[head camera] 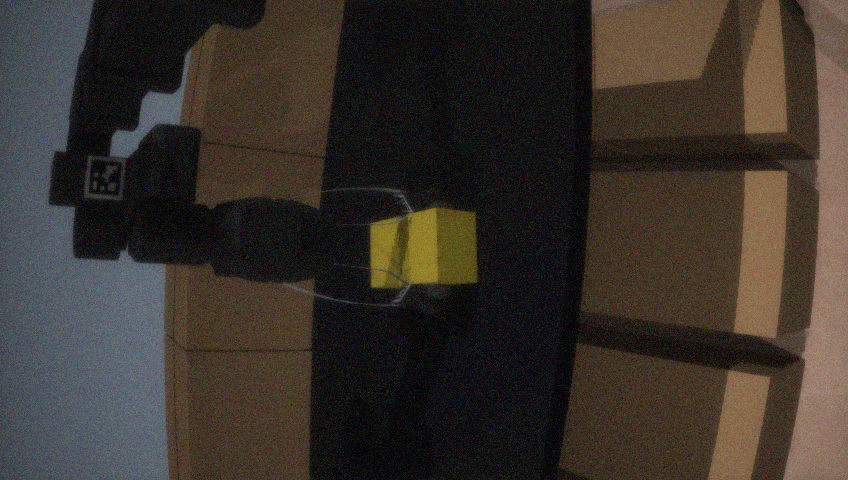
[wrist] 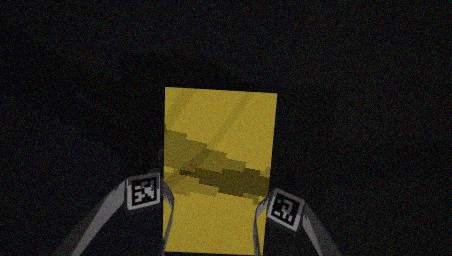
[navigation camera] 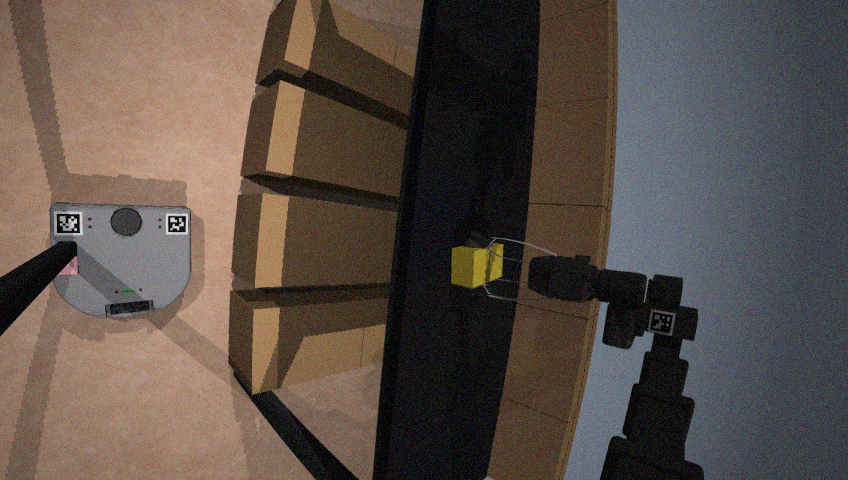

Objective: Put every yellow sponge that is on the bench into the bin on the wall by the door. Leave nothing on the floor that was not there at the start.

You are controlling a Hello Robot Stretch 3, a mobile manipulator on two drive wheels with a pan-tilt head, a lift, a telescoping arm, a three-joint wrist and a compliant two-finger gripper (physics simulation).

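Frame: origin at the robot's base, x ahead, y left, z up, level; metres.
Seen in the pictures: gripper, between the fingertips: (head camera: 449, 251) (wrist: 218, 166) (navigation camera: 463, 262); robot's base, origin of its link: (navigation camera: 126, 220).
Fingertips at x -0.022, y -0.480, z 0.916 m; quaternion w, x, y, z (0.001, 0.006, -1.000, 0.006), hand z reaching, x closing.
Note:
Offsets run from my fingertips to a thing's top centre. "spot": to the spot under its first point. Level surfaces: height alone.
A yellow sponge {0.001 m ahead, 0.010 m right, 0.047 m up} (head camera: 457, 246) (navigation camera: 467, 266) (wrist: 220, 115) is a block at the black bench top {0.002 m down} (head camera: 505, 386) (navigation camera: 452, 368). My gripper (head camera: 438, 248) (navigation camera: 477, 265) (wrist: 218, 166) is shut on this sponge, with one finger against each side. In the head view the gripper reaches in from the left, and in the navigation view from the right. The sponge's underside is hidden, so I cannot tell whether it rests on the bench top. The bin and the door do not show in these views.
Tan drawer-like blocks {spot: 0.058 m back, 0.130 m right, 0.646 m down} (head camera: 660, 237) (navigation camera: 333, 237) stand along one side of the bench, with gaps between them. A tan panelled strip (head camera: 249, 410) (navigation camera: 565, 148) runs along its other side, beside a blue-grey surface. My base (navigation camera: 154, 255) is on the pinkish floor {0.915 m down} (navigation camera: 148, 107). A black bar (navigation camera: 297, 428) slants near the blocks.

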